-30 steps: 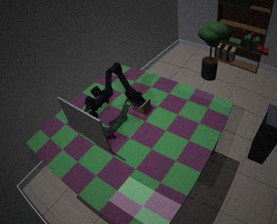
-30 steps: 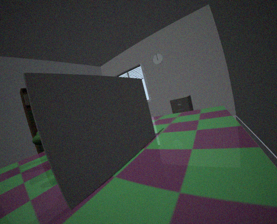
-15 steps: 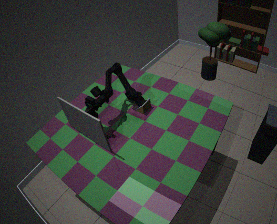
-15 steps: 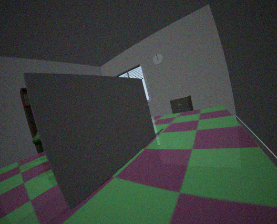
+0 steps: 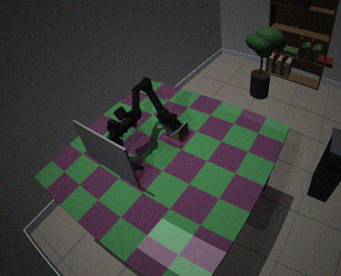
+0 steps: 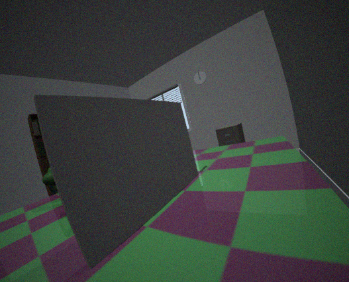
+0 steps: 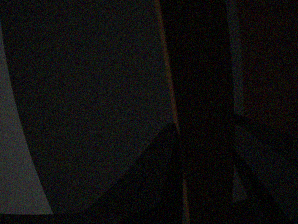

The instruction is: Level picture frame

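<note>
The picture frame is 10 mm ahead of my gripper tip, 10 mm to the right of it and 50 mm below it. The rest, counted from my gripper tip: grey wall panel (20 mm ahead, 20 mm to the right, 60 mm below).
</note>
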